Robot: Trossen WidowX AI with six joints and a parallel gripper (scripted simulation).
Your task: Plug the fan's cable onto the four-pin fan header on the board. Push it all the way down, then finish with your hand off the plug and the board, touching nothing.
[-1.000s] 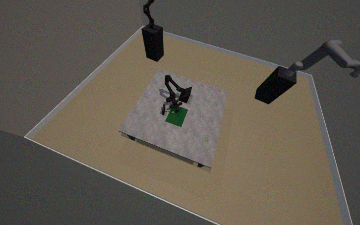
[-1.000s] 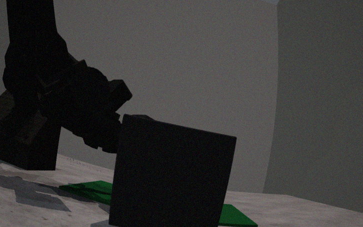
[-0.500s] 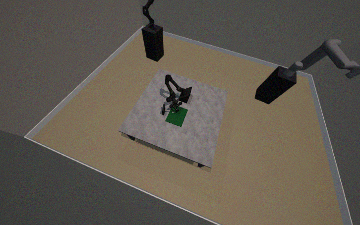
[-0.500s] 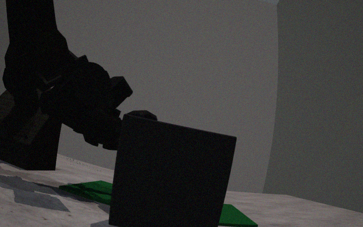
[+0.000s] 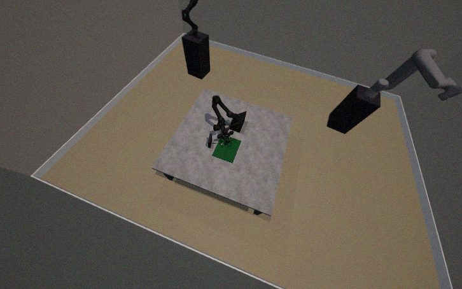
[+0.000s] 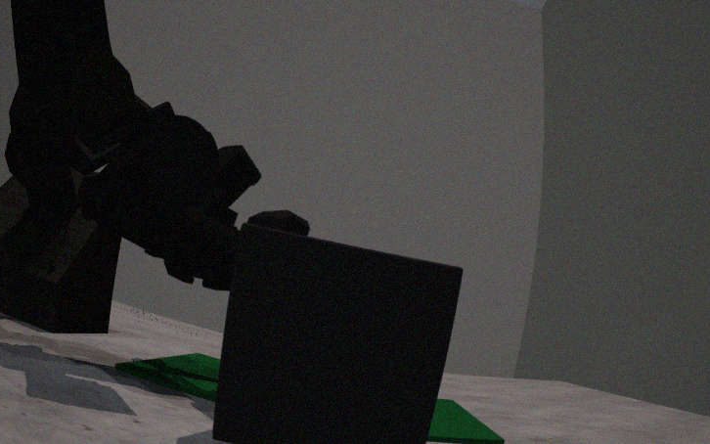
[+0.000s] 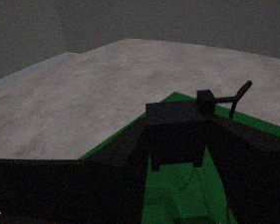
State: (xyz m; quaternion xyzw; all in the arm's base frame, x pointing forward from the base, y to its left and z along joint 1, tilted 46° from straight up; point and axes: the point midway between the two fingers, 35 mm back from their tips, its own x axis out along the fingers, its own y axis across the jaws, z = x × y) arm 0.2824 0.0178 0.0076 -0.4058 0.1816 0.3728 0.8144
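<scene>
The green board is 3 cm ahead of my gripper tip, 1 cm to the left of it and 11 cm below it. From my gripper tip the other things lie so: fan header: 1 cm ahead, 6 cm to the right, 10 cm below; then fan: 7 cm ahead, 18 cm to the right, 4 cm below; then dark fan plug: 1 cm below.
</scene>
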